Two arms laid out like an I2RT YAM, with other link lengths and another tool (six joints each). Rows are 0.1 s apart.
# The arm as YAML. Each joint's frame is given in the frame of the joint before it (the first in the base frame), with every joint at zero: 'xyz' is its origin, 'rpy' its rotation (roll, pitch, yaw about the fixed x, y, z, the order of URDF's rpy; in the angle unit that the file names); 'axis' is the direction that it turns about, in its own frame. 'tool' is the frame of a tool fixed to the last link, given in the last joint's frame.
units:
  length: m
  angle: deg
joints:
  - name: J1
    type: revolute
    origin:
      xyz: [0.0, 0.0, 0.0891]
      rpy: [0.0, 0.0, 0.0]
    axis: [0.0, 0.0, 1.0]
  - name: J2
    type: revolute
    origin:
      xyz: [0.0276, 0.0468, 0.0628]
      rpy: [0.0, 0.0, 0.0]
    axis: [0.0, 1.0, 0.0]
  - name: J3
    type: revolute
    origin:
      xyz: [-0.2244, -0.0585, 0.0]
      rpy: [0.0, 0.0, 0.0]
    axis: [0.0, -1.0, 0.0]
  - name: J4
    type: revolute
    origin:
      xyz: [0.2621, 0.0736, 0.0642]
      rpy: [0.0, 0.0, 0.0]
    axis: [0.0, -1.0, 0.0]
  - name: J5
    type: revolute
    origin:
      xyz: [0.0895, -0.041, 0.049]
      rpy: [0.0, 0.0, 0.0]
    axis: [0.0, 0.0, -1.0]
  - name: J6
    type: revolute
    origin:
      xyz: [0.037, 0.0, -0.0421]
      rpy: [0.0, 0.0, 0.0]
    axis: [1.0, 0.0, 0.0]
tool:
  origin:
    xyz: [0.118, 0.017, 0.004]
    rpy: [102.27, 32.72, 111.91]
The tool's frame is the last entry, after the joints.
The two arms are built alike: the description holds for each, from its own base.
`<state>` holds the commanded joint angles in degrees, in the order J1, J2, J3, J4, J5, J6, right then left.
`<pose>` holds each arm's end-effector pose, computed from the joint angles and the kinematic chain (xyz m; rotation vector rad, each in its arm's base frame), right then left.
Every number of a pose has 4 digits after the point. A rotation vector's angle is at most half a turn.
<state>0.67 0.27 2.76 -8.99 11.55 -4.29 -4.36 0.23 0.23 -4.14 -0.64 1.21</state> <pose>0.3065 0.0104 0.2103 0.8070 1.7635 0.6673 0.3119 0.0159 0.2106 0.7607 1.7453 0.8642</pose>
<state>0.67 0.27 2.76 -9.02 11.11 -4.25 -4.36 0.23 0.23 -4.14 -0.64 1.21</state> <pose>0.3066 0.0115 0.2102 0.8019 1.7674 0.6736 0.3119 0.0159 0.2106 0.7607 1.7453 0.8642</pose>
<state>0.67 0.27 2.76 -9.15 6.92 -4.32 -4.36 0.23 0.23 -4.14 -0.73 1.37</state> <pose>0.3069 0.0229 0.2096 0.7464 1.8044 0.7276 0.3119 0.0161 0.2106 0.7614 1.7449 0.8679</pose>
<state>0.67 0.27 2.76 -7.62 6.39 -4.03 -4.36 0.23 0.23 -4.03 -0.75 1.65</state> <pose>0.3073 0.0244 0.2162 0.7300 1.7826 0.7461 0.3119 0.0161 0.2112 0.7633 1.7415 0.8728</pose>
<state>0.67 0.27 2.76 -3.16 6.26 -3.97 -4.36 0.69 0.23 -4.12 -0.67 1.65</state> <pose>0.3075 0.0247 0.2353 0.6913 1.7127 0.7680 0.3124 0.0159 0.2085 0.7702 1.7490 0.8701</pose>
